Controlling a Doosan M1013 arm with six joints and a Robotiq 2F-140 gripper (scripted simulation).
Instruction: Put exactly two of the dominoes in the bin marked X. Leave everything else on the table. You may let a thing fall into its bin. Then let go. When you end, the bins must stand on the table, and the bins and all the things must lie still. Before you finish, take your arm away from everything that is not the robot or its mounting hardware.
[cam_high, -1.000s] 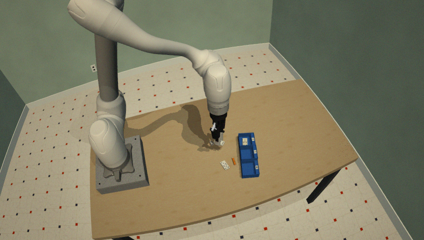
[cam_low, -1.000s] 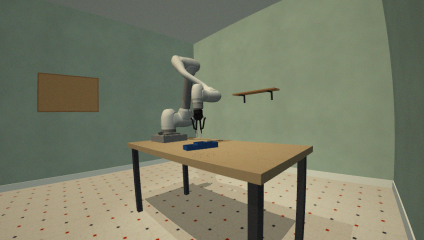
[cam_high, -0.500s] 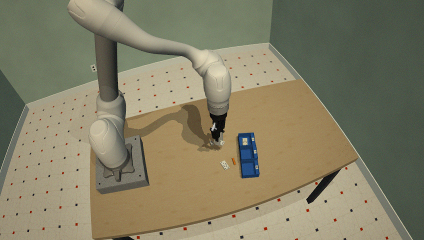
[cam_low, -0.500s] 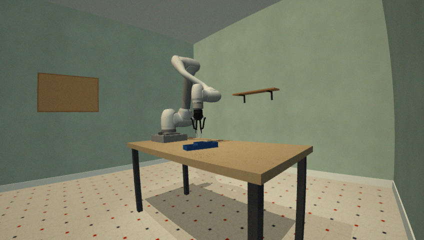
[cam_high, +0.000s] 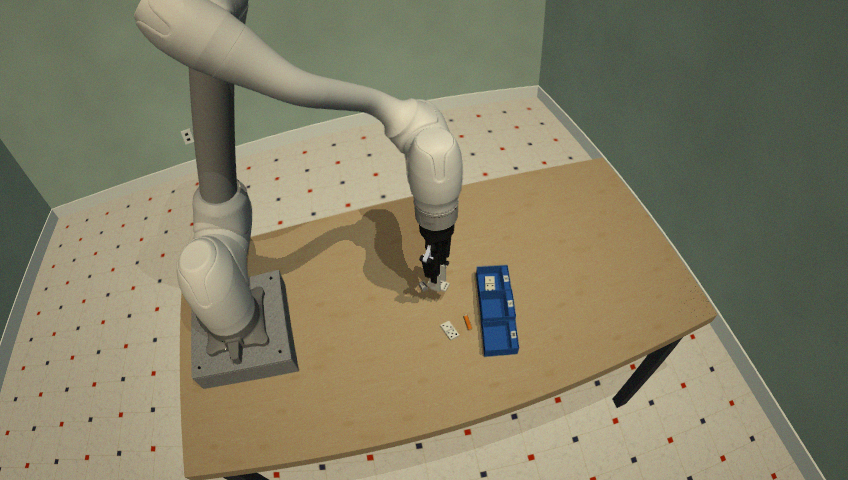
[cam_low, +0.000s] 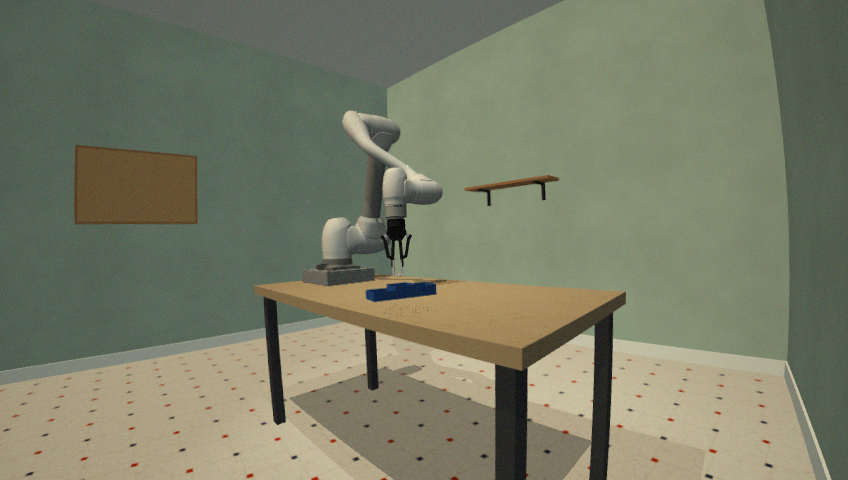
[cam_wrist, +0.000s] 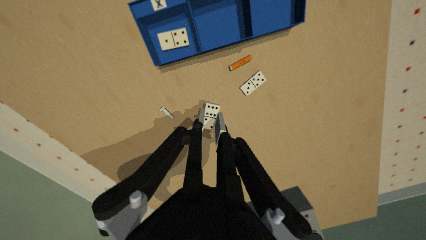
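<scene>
Now: the white domino 14 cm ahead of my hand, 1 cm to the right of it and 9 cm below it. The rest, counted from my hand: grey screw (4 cm ahead, 10 cm to the left, 9 cm below); blue bin (13 cm ahead, 9 cm to the right, 7 cm below); orange stick (5 cm ahead, 10 cm to the right, 9 cm below).
</scene>
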